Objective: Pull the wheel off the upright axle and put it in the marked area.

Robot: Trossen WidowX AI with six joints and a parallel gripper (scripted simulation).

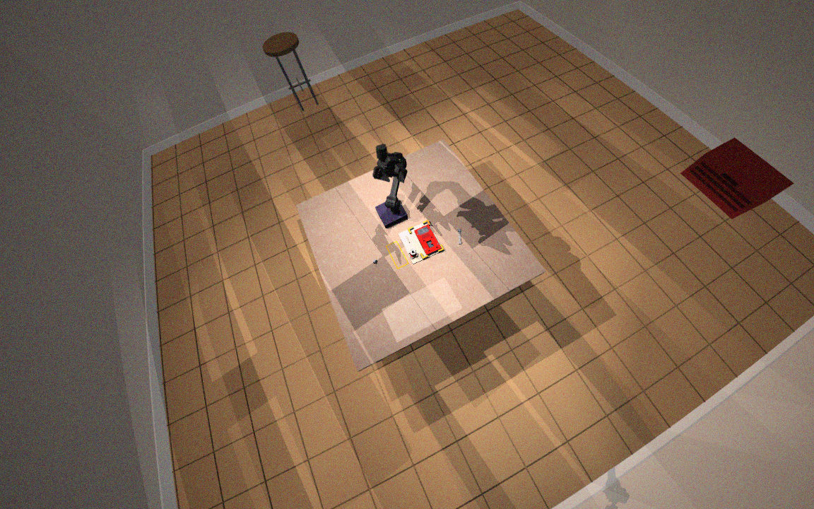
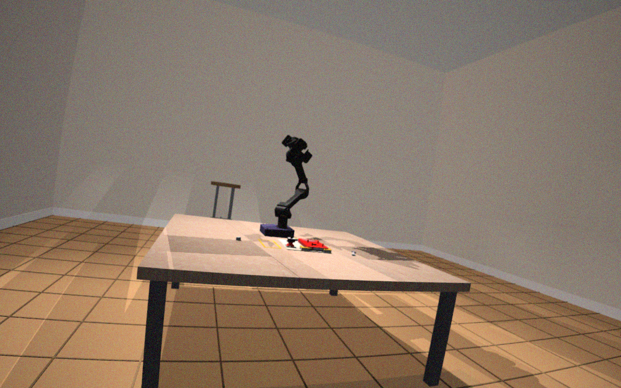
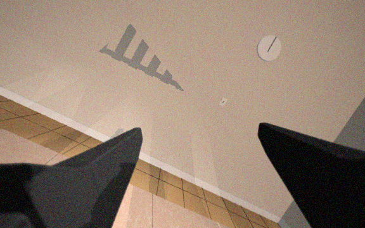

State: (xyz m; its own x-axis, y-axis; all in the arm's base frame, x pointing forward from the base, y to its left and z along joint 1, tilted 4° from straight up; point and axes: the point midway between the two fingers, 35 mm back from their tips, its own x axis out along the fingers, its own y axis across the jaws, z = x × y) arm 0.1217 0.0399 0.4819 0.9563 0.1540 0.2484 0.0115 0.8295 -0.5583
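Right now my gripper tip is 19 cm short of the axle block, 2 cm to the left of it and 50 cm above it.
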